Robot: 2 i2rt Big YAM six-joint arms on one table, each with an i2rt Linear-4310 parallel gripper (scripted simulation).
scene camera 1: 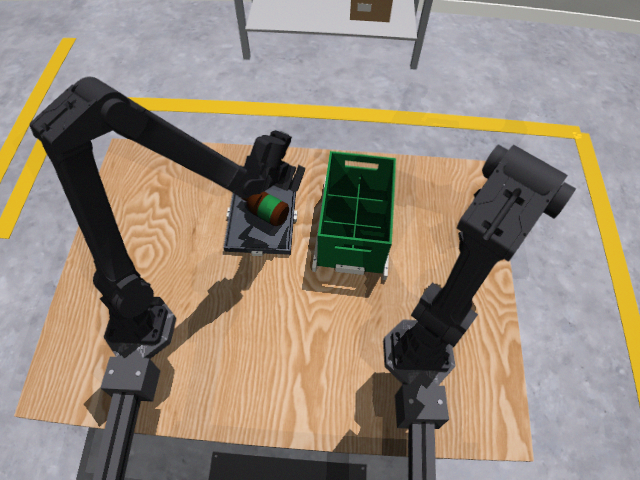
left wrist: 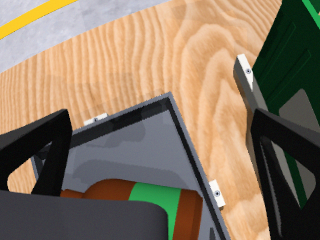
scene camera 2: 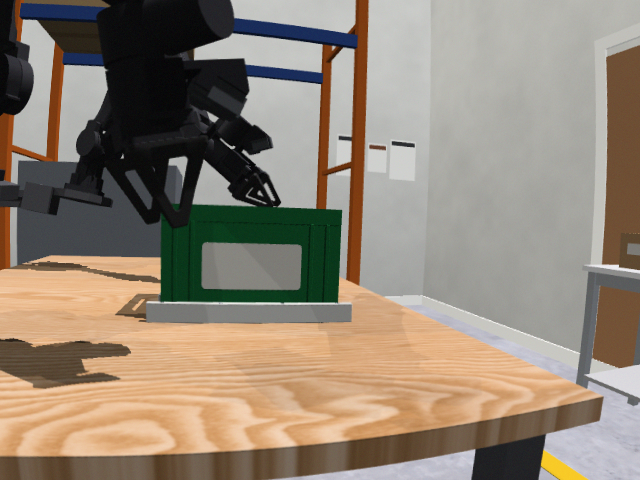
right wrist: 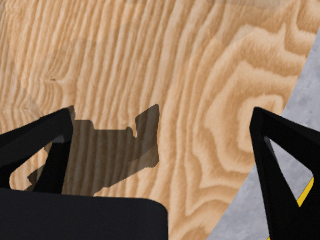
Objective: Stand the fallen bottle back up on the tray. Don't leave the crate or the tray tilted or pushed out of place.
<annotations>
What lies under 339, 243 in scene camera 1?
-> A green crate.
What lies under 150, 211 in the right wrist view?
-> My right gripper.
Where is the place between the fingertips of my left gripper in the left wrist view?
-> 161, 119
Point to a tray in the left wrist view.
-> At 148, 142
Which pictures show the tray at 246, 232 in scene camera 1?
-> Scene camera 1 and the left wrist view only.
</annotations>
